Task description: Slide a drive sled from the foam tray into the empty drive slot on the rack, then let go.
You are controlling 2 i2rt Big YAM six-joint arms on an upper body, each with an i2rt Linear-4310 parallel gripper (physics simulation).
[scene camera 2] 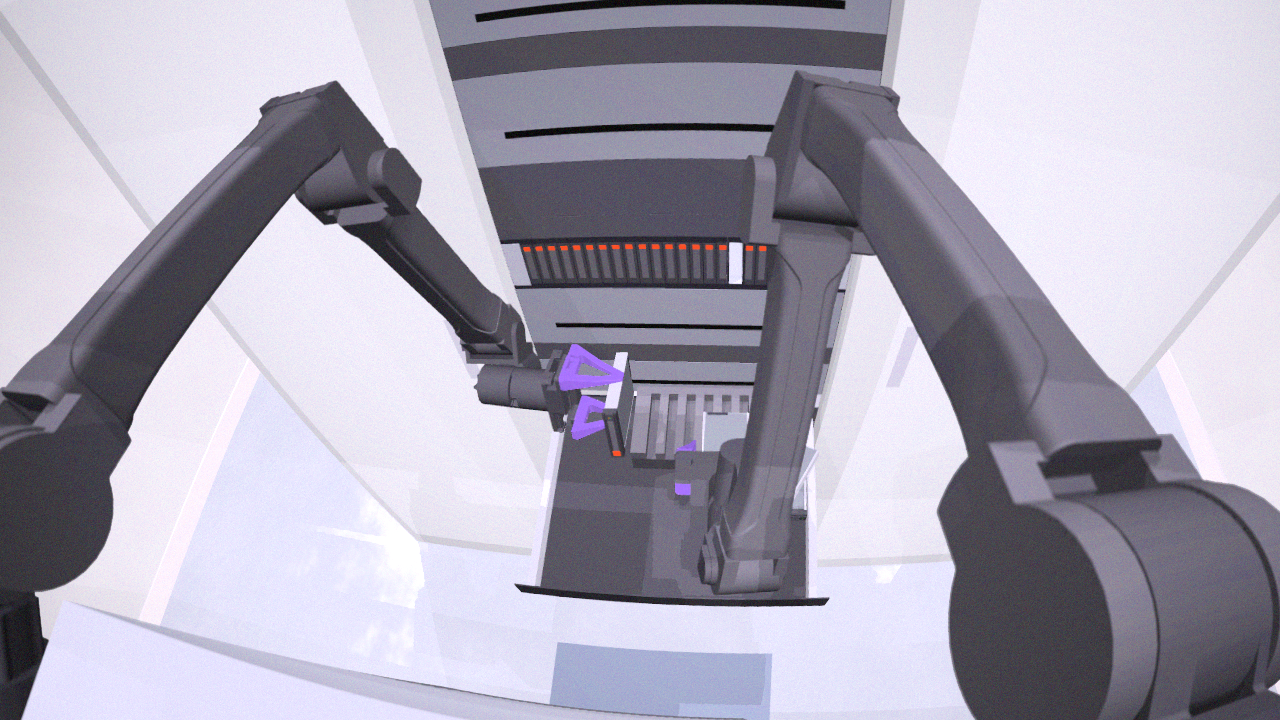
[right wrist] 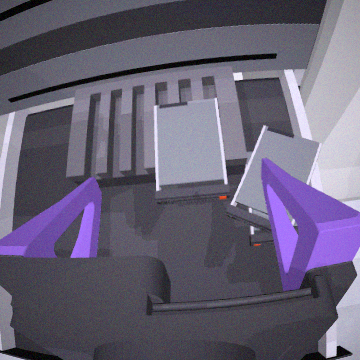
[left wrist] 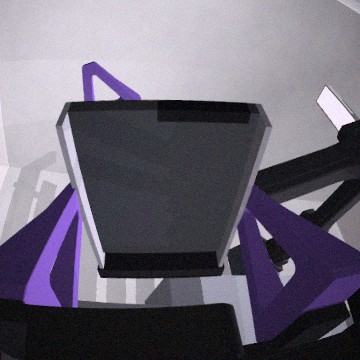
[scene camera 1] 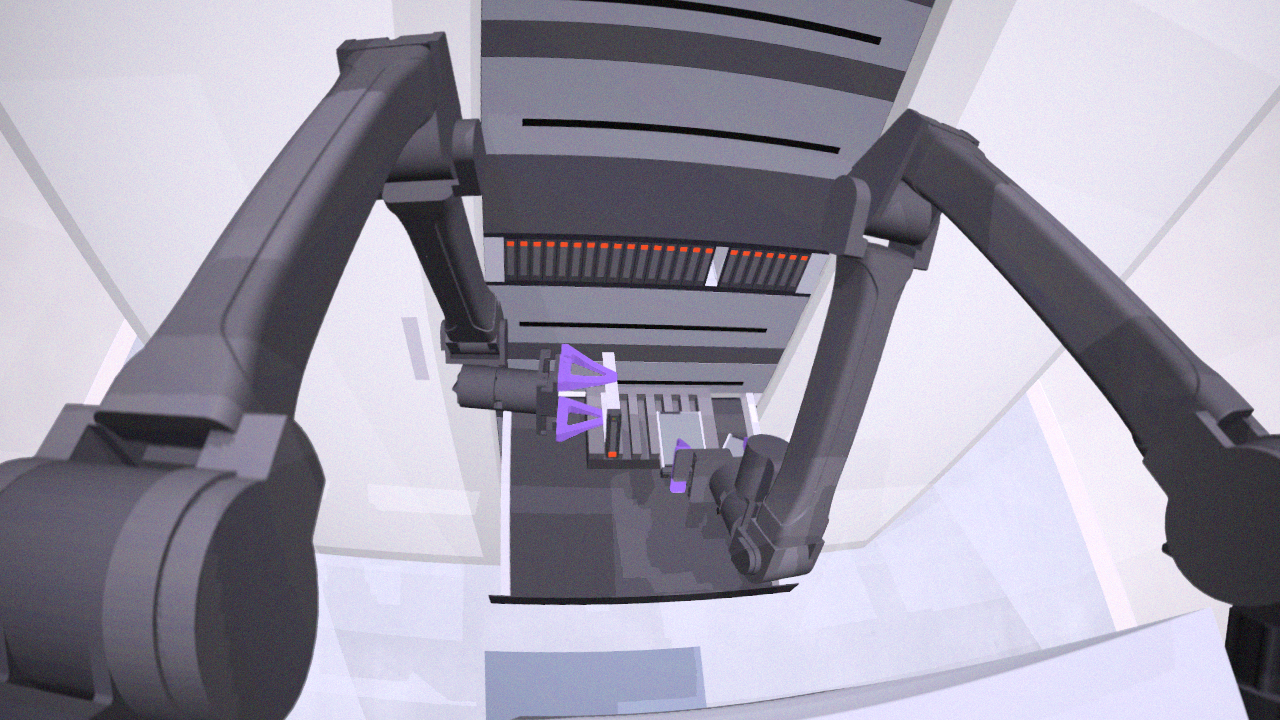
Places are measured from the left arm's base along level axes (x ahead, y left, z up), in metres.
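Pixels of known places: left gripper, fingertip midpoint: (scene camera 2: pixel 625 397) (left wrist: pixel 160 187) (scene camera 1: pixel 614 398); right gripper, fingertip midpoint: (right wrist: pixel 176 175) (left wrist: pixel 80 86) (scene camera 1: pixel 711 442).
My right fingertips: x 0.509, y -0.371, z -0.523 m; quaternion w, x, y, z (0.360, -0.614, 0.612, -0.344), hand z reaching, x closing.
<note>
Ahead of a thing's pixels: the offset from my right fingertips to its top centre. "spot": to the spot under its first point.
My left gripper (scene camera 1: pixel 609 396) (scene camera 2: pixel 614 394) (left wrist: pixel 160 187) is shut on a drive sled {0.023 m ahead, 0.146 m left, 0.111 m up} (scene camera 1: pixel 613 429) (scene camera 2: pixel 617 398) (left wrist: pixel 162 150), gripping its two side edges. The sled stands on edge, orange tab low, near the left end of the foam tray {0.129 m ahead, 0.050 m left, 0.149 m down} (scene camera 1: pixel 626 428) (scene camera 2: pixel 653 438) (right wrist: pixel 75 135). My right gripper (right wrist: pixel 176 175) is open and empty, in front of the foam tray. The empty drive slot (scene camera 1: pixel 716 265) (scene camera 2: pixel 734 262) shows as a pale gap in the row of orange-tabbed drives on the rack (scene camera 1: pixel 662 308). My right arm hides the right end of that row in scene camera 2.
A second sled {0.082 m ahead, 0.005 m left, 0.141 m down} (scene camera 1: pixel 682 434) (scene camera 2: pixel 725 429) (right wrist: pixel 189 145) lies flat on the foam tray. Another sled {0.042 m ahead, 0.091 m right, 0.153 m down} (right wrist: pixel 275 162) lies askew at the right, with a further orange-tabbed piece {spot: 0.027 m back, 0.063 m right, 0.187 m down} (right wrist: pixel 257 243) below it. My right arm (scene camera 1: pixel 841 376) (scene camera 2: pixel 778 376) stands over that side.
</note>
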